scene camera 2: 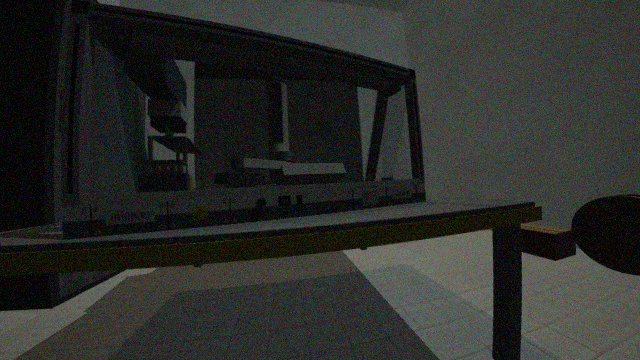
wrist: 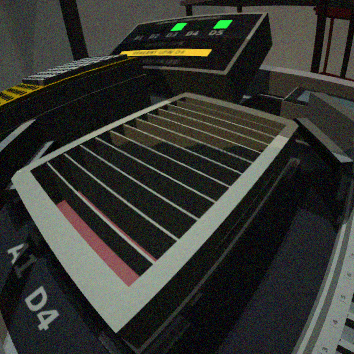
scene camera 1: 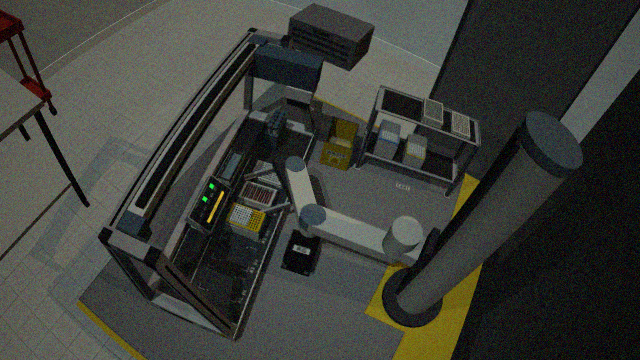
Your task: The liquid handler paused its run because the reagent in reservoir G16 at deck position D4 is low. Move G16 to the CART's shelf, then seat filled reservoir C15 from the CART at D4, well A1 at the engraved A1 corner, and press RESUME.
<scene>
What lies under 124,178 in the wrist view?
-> A reddish ribbed reservoir.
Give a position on a reddish ribbed reservoir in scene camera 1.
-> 252,194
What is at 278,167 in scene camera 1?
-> My gripper.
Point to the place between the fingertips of my gripper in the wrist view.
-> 169,115
</scene>
